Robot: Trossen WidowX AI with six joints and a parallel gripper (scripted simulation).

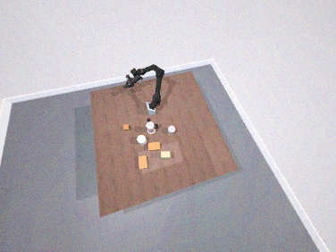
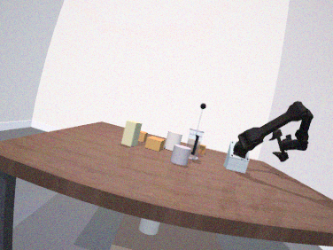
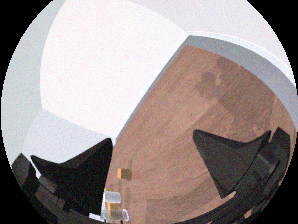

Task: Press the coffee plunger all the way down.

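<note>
Now: the coffee press 470 mm ahead of my gripper tip, 250 mm to the left of it and 20 mm below it. Round my gripper tip: pale yellow block 760 mm ahead, 340 mm to the left, 90 mm below; small orange block 410 mm ahead, 120 mm below, 20 mm to the right.
</note>
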